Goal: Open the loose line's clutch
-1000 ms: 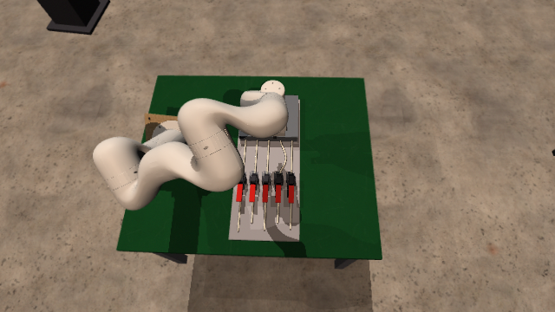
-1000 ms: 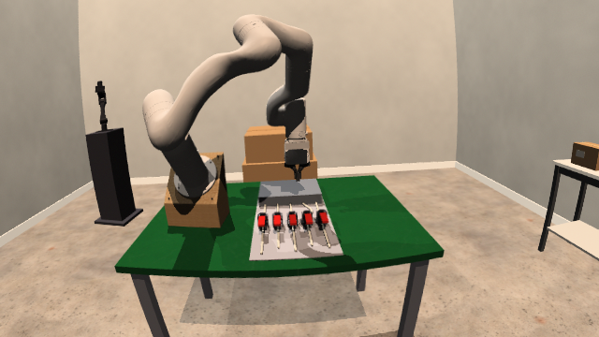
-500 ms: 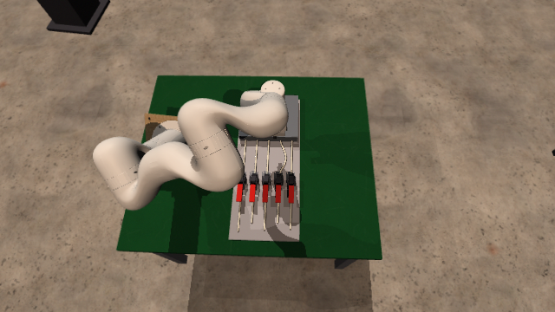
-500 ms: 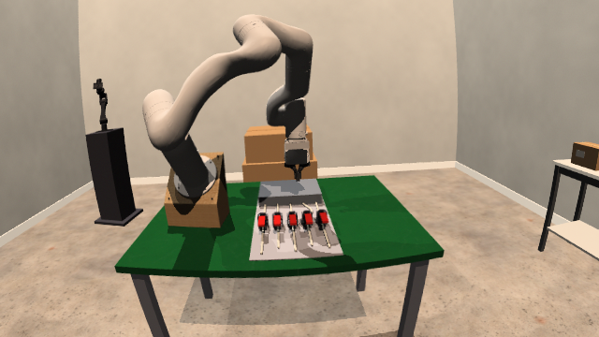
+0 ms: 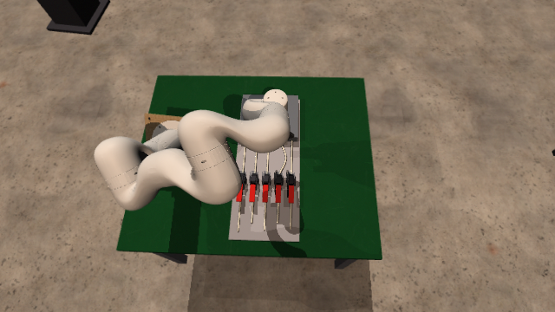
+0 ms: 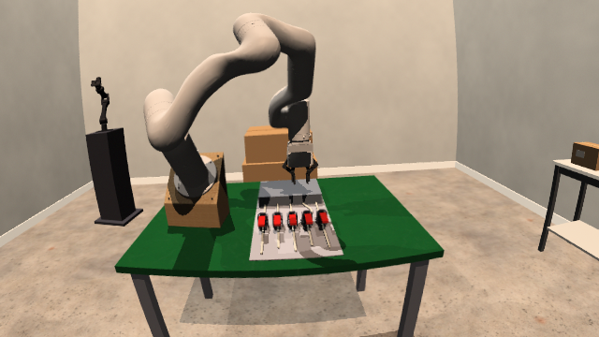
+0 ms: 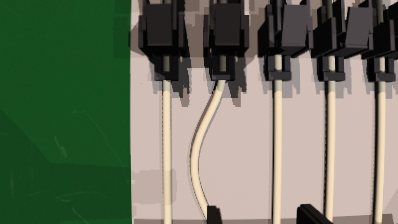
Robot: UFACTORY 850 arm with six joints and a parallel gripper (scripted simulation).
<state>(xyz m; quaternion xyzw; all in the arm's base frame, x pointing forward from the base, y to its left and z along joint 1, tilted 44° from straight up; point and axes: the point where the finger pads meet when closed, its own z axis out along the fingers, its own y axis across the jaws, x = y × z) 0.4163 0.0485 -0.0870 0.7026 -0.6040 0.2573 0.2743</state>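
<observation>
My hand is 29 cm to the left of the pale plate and 14 cm above it.
</observation>
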